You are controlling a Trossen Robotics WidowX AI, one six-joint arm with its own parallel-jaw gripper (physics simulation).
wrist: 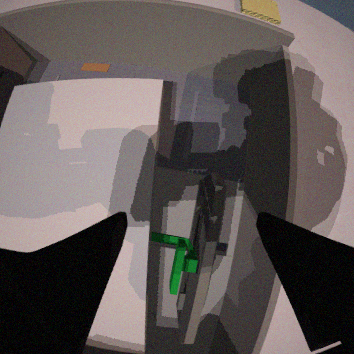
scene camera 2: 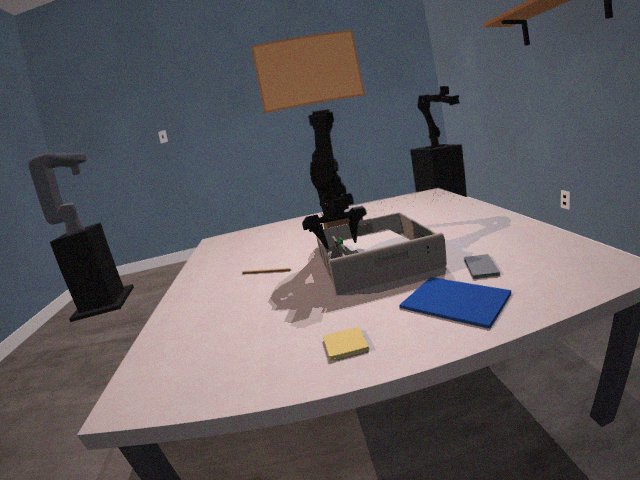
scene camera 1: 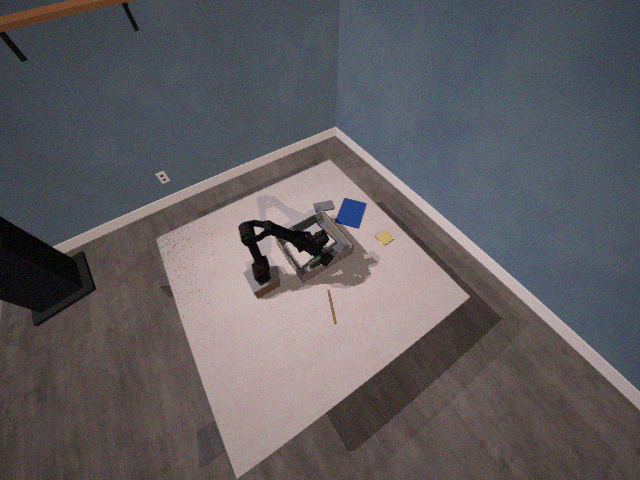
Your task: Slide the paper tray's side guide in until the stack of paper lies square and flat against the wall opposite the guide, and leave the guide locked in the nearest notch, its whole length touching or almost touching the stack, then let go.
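Places are measured from the arm's base along level axes (x ahead, y left, z up), in centimetres.
Where they show: gripper, fingertip midpoint: [wrist: 192, 219] [scene camera 2: 341, 245] [scene camera 1: 322, 254]; arm's base at its link origin: [scene camera 1: 262, 277].
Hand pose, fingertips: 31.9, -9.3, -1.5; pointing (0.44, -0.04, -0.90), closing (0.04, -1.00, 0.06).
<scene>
Each offset is from my fingertips to the top centre of the thing, as dx, dy, dz. "*": to the spot under its first point.
The grey paper tray {+1.6, +9.3, +2.8} [scene camera 1: 337, 262] [scene camera 2: 387, 269] [wrist: 150, 37] stands on the table. The white stack of paper {-0.2, +11.7, -2.7} [scene camera 2: 379, 239] [wrist: 100, 107] lies in it, on the left in the wrist view. The grey side guide {* -4.4, -0.5, +1.1} [wrist: 199, 295] stands to the right of the stack, with a strip of tray floor between them. Its green latch {-2.6, +1.2, +1.3} [wrist: 176, 270] [scene camera 2: 340, 241] is on the stack's side, and a green arm reaches close to the stack's edge. My gripper [scene camera 1: 324, 249] [scene camera 2: 341, 245] [wrist: 192, 219] is open and empty, one finger over the paper, the other beyond the guide. Contact at the opposite wall is unclear.
A blue book {+36.3, +13.5, -6.0} [scene camera 1: 351, 212] [scene camera 2: 457, 301], a grey block {+26.7, +28.9, -5.8} [scene camera 1: 324, 206] [scene camera 2: 481, 265], a yellow notepad {+37.1, -13.3, -5.7} [scene camera 1: 384, 237] [scene camera 2: 346, 342] [wrist: 261, 11] and a pencil {-14.1, -22.7, -6.1} [scene camera 1: 331, 306] [scene camera 2: 266, 271] lie outside the tray. The tray walls surround the work area. Arm shadows darken the guide.
</scene>
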